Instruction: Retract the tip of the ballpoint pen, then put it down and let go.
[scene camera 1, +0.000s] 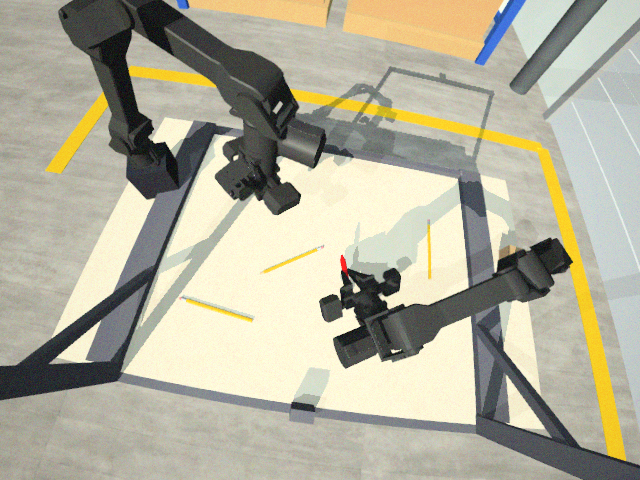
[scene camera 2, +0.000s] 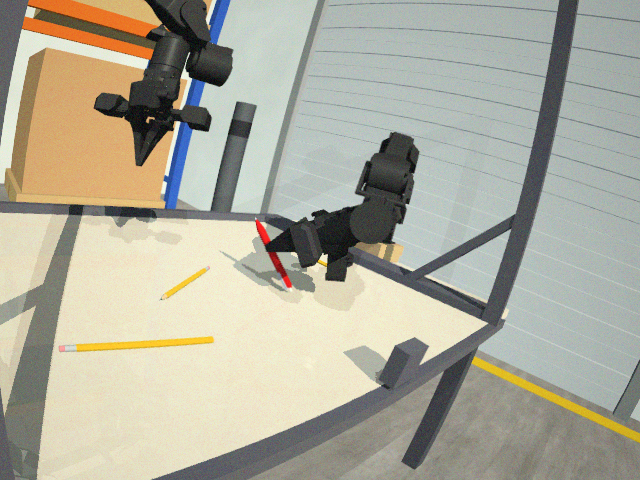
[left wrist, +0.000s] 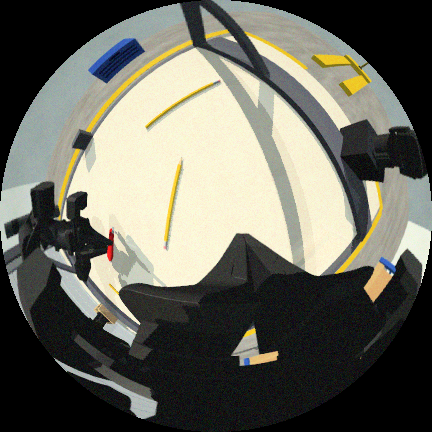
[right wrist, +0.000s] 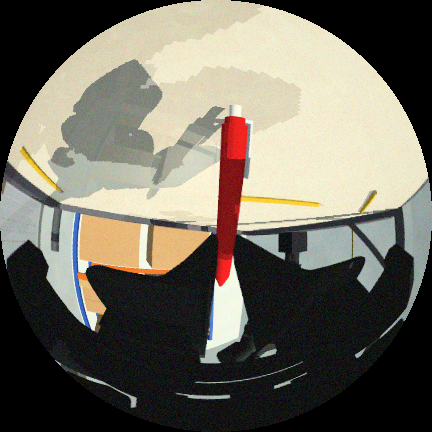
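Seen in the pictures: left gripper, fingertip midpoint: (scene camera 1: 259, 199) (scene camera 2: 138, 166) (left wrist: 240, 238); right gripper, fingertip midpoint: (scene camera 1: 344, 270) (scene camera 2: 266, 247) (left wrist: 112, 246) (right wrist: 224, 240); left arm's base, link origin: (scene camera 1: 146, 158) (left wrist: 377, 150); right arm's base, link origin: (left wrist: 102, 316).
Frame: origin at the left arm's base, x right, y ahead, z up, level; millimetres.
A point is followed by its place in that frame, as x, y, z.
A red ballpoint pen (scene camera 1: 343, 263) {398, 419, -10} (scene camera 2: 279, 267) {438, 422, -64} (left wrist: 110, 246) {404, 416, -28} (right wrist: 232, 190) {441, 428, -62} is held tilted above the table, its white button end low and its pointed end up. In scene camera 2 a tiny pale point shows at the upper end; in the right wrist view the button sticks out and the writing point is hard to make out. My right gripper (scene camera 2: 268, 248) {408, 424, -39} (right wrist: 224, 240) {408, 424, -39} is shut on the pen's middle. My left gripper (scene camera 2: 139, 163) {230, 265, 58} (left wrist: 240, 238) {230, 265, 58} is shut with nothing between its fingertips, high above the table and away from the pen. Its fingertips are hidden in scene camera 1.
Yellow pencils lie on the pale table (scene camera 1: 248, 356) {534, 159, -107} (scene camera 2: 232, 392) {525, 107, -106}: one (scene camera 1: 292, 259) {330, 315, -99} (scene camera 2: 185, 283) {336, 300, -101} (left wrist: 173, 202) {328, 306, -101} near the middle, one (scene camera 1: 217, 310) {412, 108, -100} (scene camera 2: 136, 344) {407, 96, -101} farther left, one (scene camera 1: 429, 250) {401, 703, -100} at the right. A dark block (scene camera 1: 302, 411) {668, 251, -49} (scene camera 2: 400, 365) {670, 223, -68} stands at the table's edge.
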